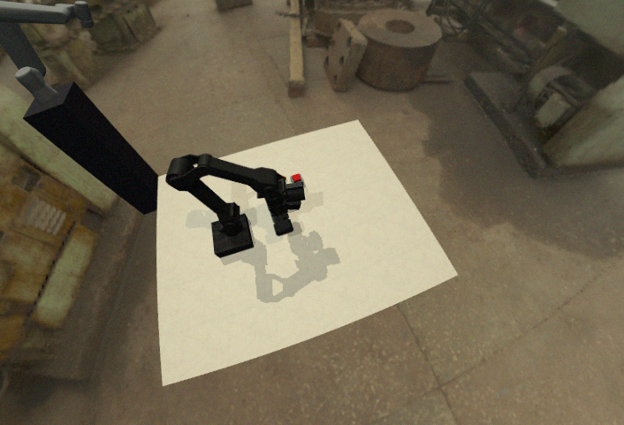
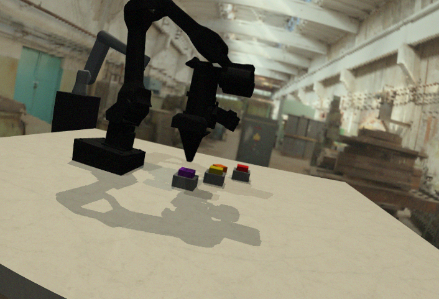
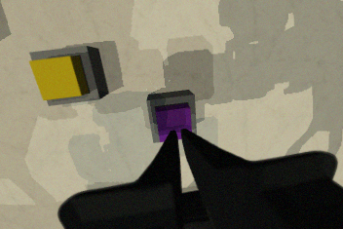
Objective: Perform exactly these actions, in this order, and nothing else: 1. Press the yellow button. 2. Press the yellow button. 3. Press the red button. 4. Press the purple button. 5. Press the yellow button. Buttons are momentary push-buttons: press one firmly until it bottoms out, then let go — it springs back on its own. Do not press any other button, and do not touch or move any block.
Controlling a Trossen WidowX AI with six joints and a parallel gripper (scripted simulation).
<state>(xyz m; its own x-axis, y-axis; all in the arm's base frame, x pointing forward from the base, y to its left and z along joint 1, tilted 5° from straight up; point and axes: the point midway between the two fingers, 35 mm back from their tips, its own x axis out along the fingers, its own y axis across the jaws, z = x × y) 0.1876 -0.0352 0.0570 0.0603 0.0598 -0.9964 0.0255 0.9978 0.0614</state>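
My gripper tip is now 30 mm above the purple button. From my gripper tip the other things lie so: red button 190 mm to the left, 120 mm ahead, 30 mm below; orange block 220 mm to the left, 60 mm ahead, 50 mm below; yellow button 90 mm to the left, 60 mm ahead, 30 mm below.
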